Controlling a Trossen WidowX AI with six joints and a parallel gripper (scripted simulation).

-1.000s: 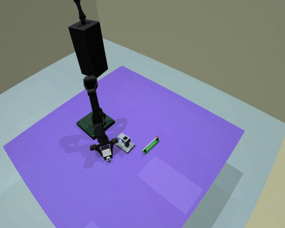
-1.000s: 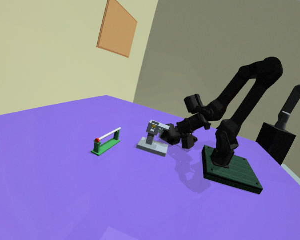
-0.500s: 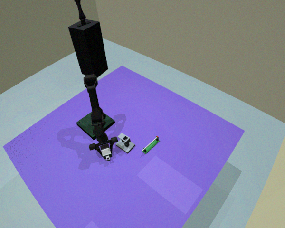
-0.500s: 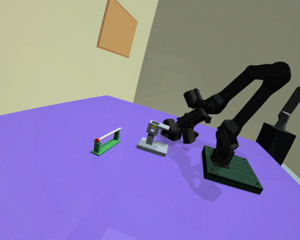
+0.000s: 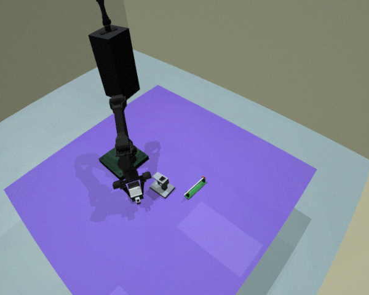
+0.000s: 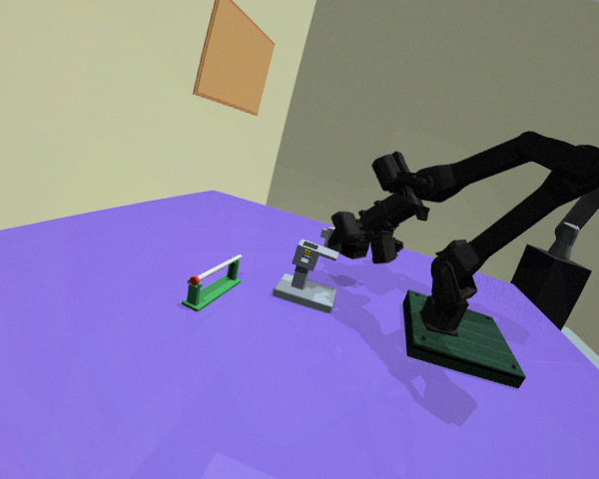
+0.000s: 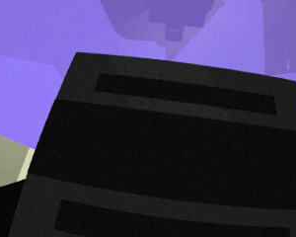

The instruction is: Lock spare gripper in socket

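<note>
Right now my gripper tip is 14 cm to the right of the grey mount, 5 cm short of it and 3 cm above it. Also, from my gripper tip: spare gripper (1 cm to the left, 1 cm behind, 1 cm above); green cradle (22 cm to the left, 19 cm ahead, 5 cm below).
</note>
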